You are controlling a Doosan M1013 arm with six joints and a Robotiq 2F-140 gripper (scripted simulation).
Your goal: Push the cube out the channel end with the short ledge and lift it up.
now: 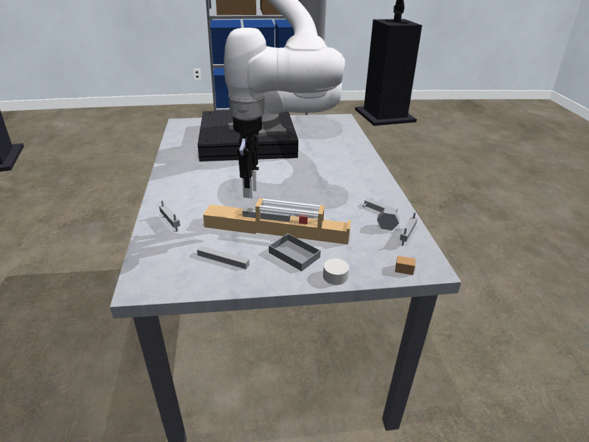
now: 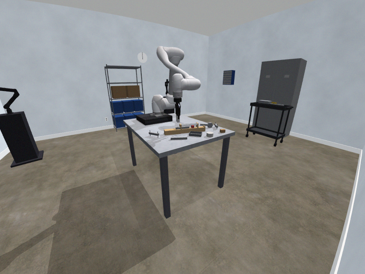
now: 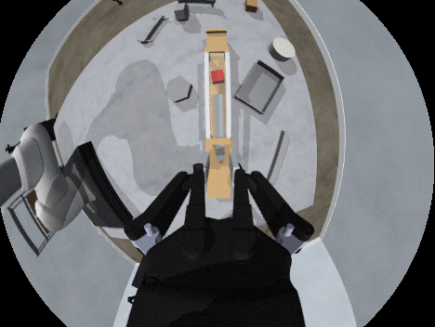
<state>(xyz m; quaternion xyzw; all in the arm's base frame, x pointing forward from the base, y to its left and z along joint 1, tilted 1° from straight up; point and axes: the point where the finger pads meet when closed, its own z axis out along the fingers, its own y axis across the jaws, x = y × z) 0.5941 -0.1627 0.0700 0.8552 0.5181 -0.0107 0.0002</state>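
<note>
My gripper is now 140 mm above the grey push rod, 130 mm short of it and 110 mm to the left of it. Round my hand: grey tray 160 mm ahead, 140 mm below, 90 mm to the left; then tan wooden channel 100 mm to the left, 100 mm below, 50 mm ahead; then red cube 140 mm to the left, 90 mm below, 70 mm ahead.
</note>
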